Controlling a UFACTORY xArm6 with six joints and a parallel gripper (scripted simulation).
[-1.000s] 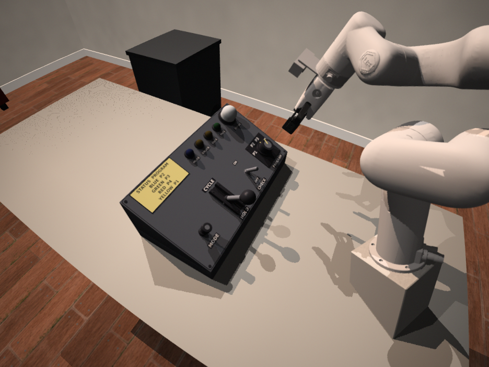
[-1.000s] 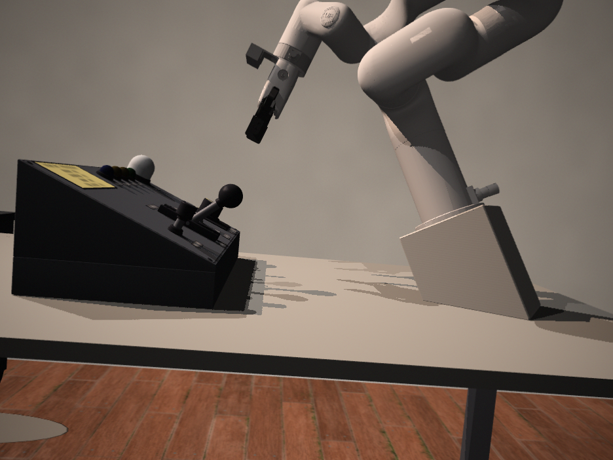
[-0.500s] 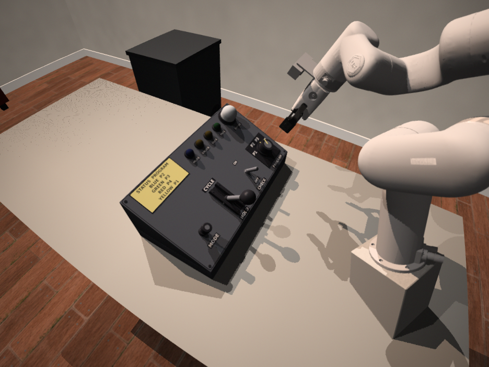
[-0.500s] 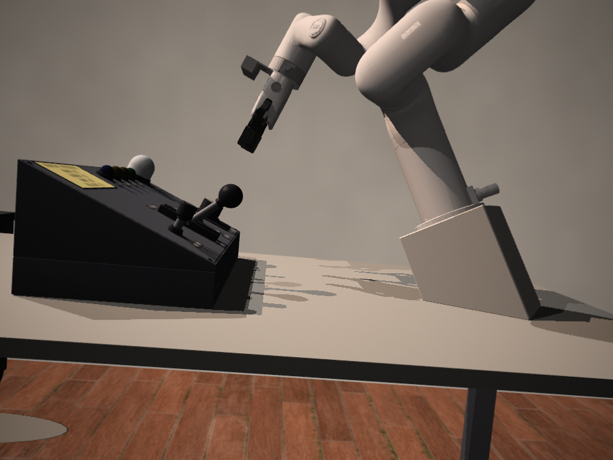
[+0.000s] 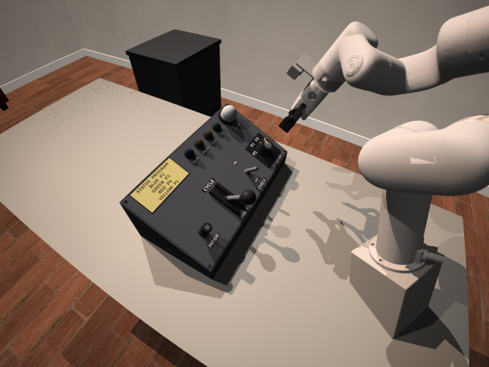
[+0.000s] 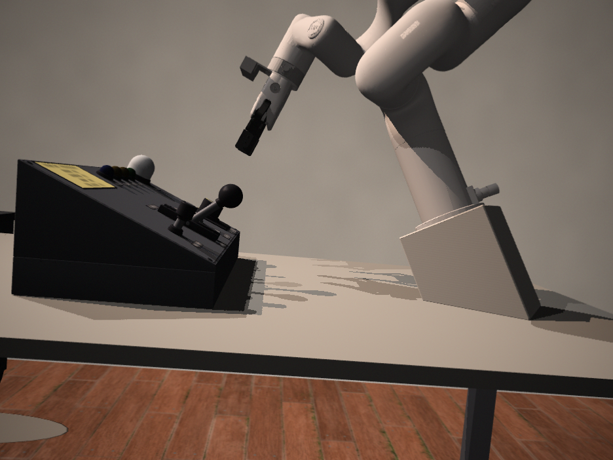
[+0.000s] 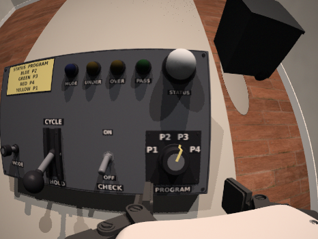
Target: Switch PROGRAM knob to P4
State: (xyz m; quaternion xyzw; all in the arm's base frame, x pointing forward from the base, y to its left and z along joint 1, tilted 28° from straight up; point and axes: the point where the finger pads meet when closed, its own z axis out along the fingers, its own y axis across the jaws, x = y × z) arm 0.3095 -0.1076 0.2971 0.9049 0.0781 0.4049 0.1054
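Now: hand 50 mm short of the check toggle, 120 mm to the right of it and 140 mm above it. Round my hand: dark sloped console 80 mm ahead, 180 mm to the left, 160 mm below; then black ball lever 20 mm ahead, 240 mm to the left, 120 mm below; then mode knob 40 mm ahead, 360 mm to the left, 130 mm below.
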